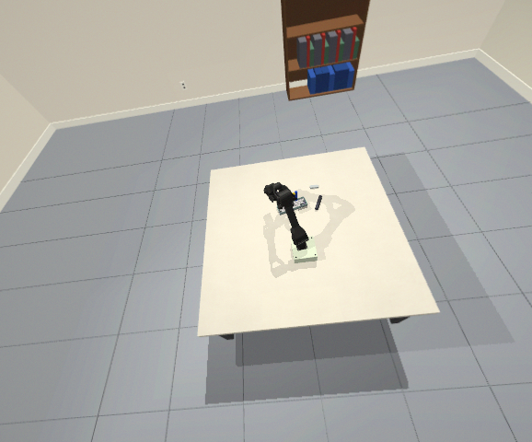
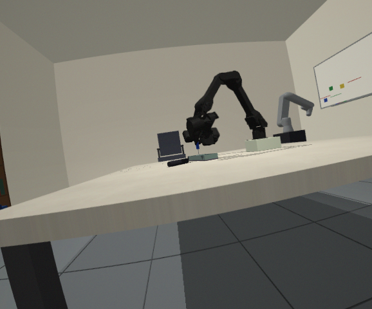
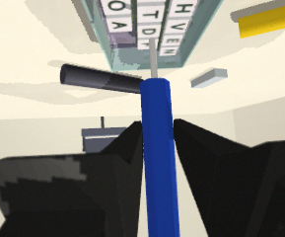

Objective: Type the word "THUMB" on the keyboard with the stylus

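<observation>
Now: the white pen 12 cm ahead of my gripper tip and 8 cm below it. From my gripper tip the other things lie so: blue stylus: 1 cm below; small grey block: 12 cm ahead, 17 cm to the right, 8 cm below; grey stylus tip: 5 cm below.
</observation>
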